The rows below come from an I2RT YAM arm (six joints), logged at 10 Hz.
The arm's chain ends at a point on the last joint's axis. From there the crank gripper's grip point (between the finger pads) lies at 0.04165 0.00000 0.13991 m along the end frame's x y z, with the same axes.
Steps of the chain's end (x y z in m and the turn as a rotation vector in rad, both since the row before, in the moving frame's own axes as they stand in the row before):
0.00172 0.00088 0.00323 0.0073 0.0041 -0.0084
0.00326 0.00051 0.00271 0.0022 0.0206 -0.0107
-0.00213 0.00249 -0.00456 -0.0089 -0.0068 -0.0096
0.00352 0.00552 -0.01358 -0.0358 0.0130 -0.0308
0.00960 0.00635 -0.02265 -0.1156 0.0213 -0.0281
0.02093 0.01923 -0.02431 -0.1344 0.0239 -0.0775
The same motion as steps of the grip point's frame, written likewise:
0.00229 -0.00049 0.00305 0.0073 0.0041 -0.0084
0.00613 -0.00026 0.00182 0.0022 0.0206 -0.0107
-0.00308 0.00334 -0.00428 -0.0089 -0.0068 -0.0096
0.00539 0.00921 -0.01420 -0.0358 0.0130 -0.0308
0.01277 0.02122 -0.02443 -0.1156 0.0213 -0.0281
0.02485 0.03455 -0.02639 -0.1344 0.0239 -0.0775

